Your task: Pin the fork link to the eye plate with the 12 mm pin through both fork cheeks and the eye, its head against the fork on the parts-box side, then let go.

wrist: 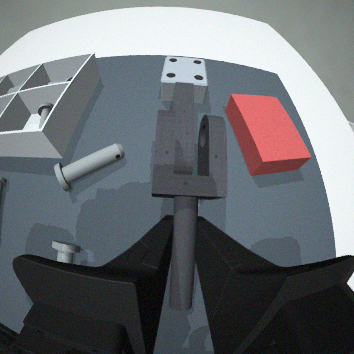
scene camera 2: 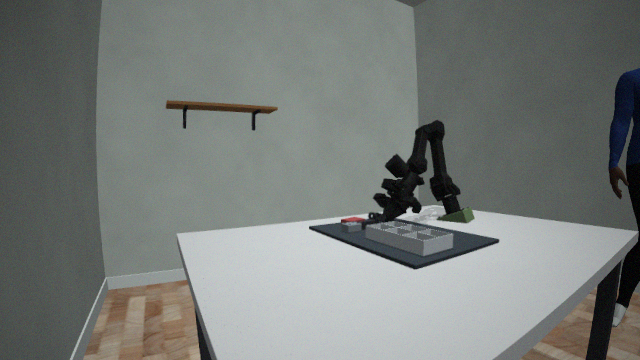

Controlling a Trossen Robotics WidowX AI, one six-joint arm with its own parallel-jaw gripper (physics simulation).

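Frame: origin at the arm's base, x ahead, y left, z up, level; millimetres.
Where they show: gripper, between the fingertips: [wrist: 182, 222] [scene camera 2: 383, 222]; arm's base, origin of its link: [scene camera 2: 453, 212].
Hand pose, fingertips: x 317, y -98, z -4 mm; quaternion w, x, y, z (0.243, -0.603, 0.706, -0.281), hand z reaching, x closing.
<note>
Things, the pixels of their top centre, and the offset from my fingertips. "spot": a spot on its surface instead.
- dark grey fork link, centre of its top: [wrist: 191, 191] [scene camera 2: 383, 211] dx +3, dy -1, dz +38 mm
- thick grey headed pin, centre of its top: [wrist: 84, 153] dx +47, dy +57, dz +9 mm
- grey parts box, centre of its top: [scene camera 2: 407, 229] dx +132, dy +181, dz +23 mm
- thin pin, a spot on its surface: [wrist: 1, 192] spot: dx +32, dy +148, dz -7 mm
- red block, centre of its top: [wrist: 271, 122] [scene camera 2: 353, 218] dx +64, dy -80, dz +9 mm
My gripper [scene camera 2: 373, 219] [wrist: 182, 222] is shut on the rod of the dark grey fork link [wrist: 186, 187]. In the wrist view the fork's two cheeks stand on either side of the dark tongue of the eye plate [scene camera 2: 351, 227] [wrist: 185, 69]. The tongue is close to the left cheek, with a gap to the right cheek. A hole shows in the right cheek; the tongue's eye is hidden. A thick grey headed pin [wrist: 92, 164] lies left of the fork. Another headed pin [wrist: 66, 251] stands beside the left finger. I cannot tell which is 12 mm.
The grey parts box [scene camera 2: 437, 244] [wrist: 75, 112] is on the mat, left in the wrist view, with a headed pin [wrist: 45, 112] inside. A thin pin [wrist: 2, 192] shows at the left edge. A red block [scene camera 2: 352, 220] [wrist: 267, 130] is right of the fork.
</note>
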